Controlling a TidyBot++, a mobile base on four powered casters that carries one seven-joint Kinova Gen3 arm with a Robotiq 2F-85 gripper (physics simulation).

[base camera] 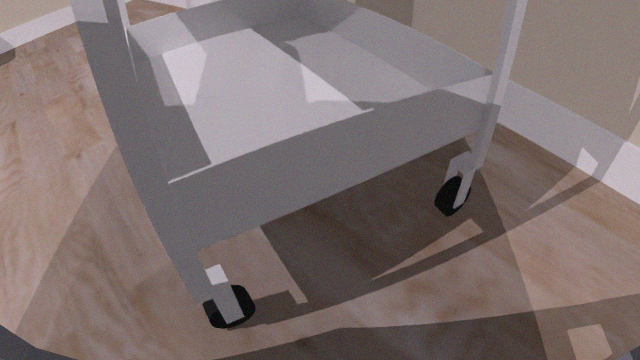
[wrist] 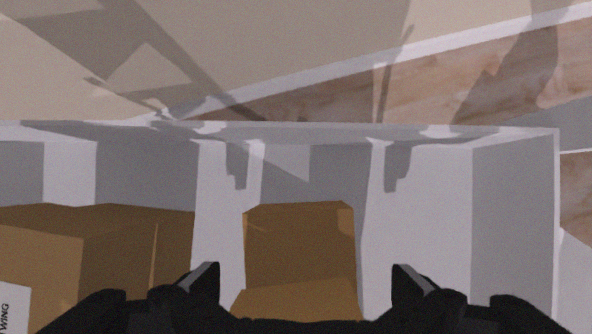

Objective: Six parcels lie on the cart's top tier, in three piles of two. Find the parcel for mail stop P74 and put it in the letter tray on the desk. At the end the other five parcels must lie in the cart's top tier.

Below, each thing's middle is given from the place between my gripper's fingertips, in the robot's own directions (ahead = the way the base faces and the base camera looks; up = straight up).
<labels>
My gripper is now 30 mm below the P74 parcel (wrist: 333, 298), 20 mm to the right of it and 10 mm past it.
</labels>
